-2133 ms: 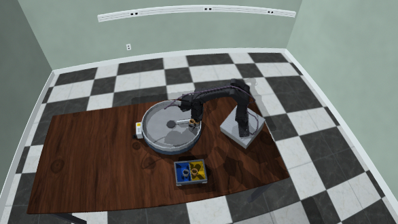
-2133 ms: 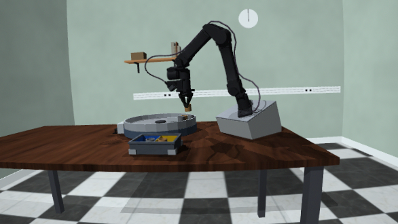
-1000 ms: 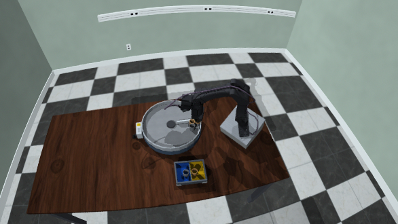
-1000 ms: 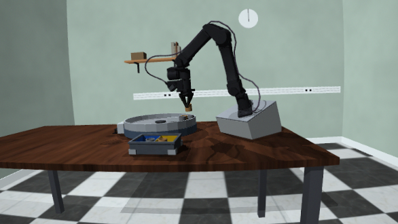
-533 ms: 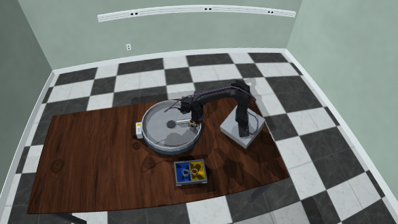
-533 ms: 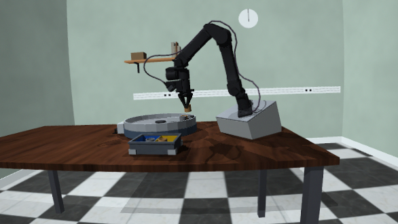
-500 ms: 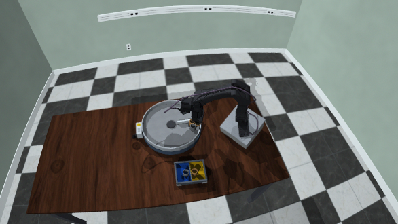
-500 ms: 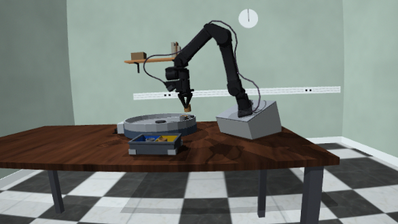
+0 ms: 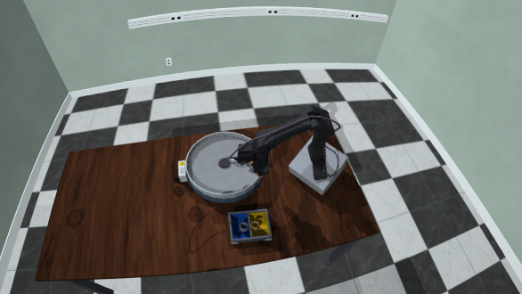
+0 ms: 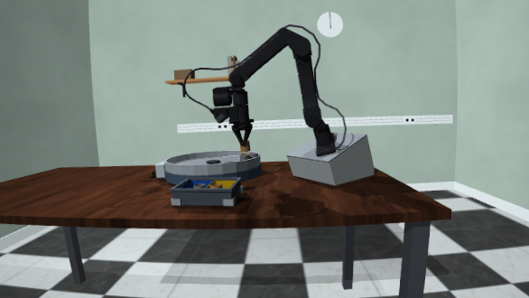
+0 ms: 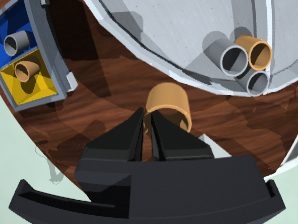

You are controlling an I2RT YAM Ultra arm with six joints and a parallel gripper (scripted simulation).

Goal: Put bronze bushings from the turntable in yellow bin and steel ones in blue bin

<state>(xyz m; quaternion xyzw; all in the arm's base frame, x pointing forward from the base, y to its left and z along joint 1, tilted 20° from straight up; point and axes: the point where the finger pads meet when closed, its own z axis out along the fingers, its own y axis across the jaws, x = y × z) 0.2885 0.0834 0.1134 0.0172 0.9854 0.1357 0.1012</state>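
Now: hand 22 cm to the right of the yellow bin and 13 cm above it. The rest, counted from my hand: grey turntable 19 cm ahead, 12 cm to the right, 10 cm below; then bin tray 22 cm to the left, 12 cm below, 4 cm ahead; then blue bin 23 cm to the left, 13 cm below, 8 cm ahead.
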